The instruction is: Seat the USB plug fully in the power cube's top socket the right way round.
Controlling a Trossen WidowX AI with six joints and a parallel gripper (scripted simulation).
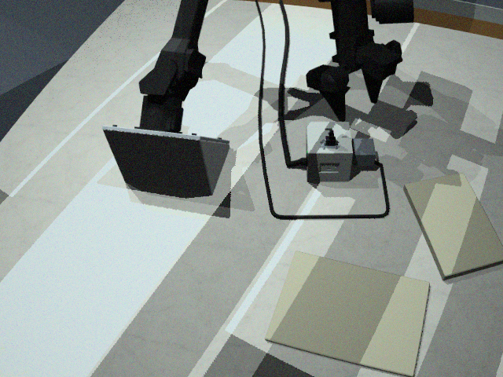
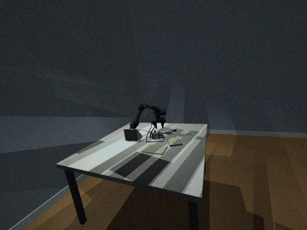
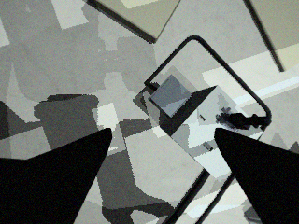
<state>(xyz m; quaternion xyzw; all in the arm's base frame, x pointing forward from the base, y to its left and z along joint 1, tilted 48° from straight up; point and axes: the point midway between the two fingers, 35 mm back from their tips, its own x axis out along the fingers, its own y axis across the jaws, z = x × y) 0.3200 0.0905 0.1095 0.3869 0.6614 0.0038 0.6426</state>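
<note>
The dark USB plug is 7 cm to the right of my gripper tip, 4 cm behind it and 1 cm below it.
</note>
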